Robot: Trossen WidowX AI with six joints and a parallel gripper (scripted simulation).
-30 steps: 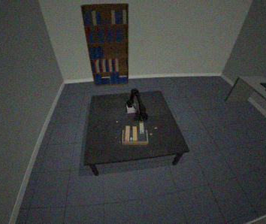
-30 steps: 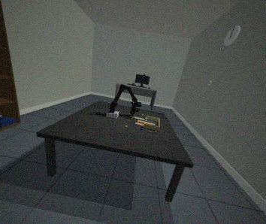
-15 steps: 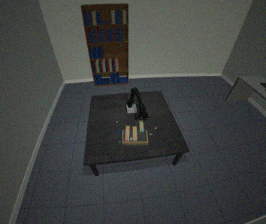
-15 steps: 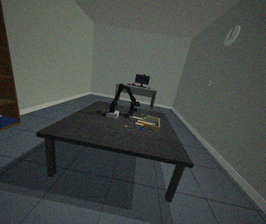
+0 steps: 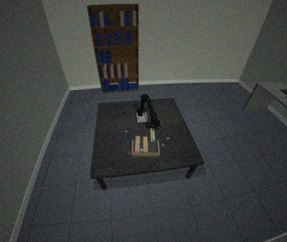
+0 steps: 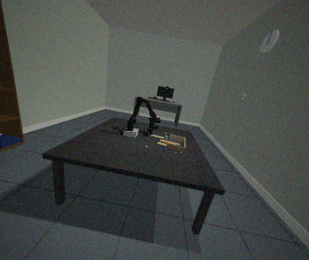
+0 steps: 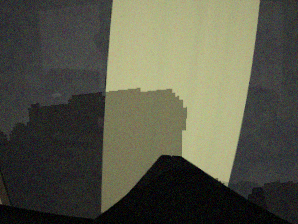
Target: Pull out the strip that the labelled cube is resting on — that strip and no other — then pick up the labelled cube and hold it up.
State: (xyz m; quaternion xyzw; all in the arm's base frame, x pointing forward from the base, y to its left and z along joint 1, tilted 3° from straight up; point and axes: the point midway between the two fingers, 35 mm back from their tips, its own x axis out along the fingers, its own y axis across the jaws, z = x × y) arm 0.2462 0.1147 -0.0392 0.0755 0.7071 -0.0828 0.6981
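Now: gripper tip 90 mm short of the pale yellow strip and 20 mm to the left of it.
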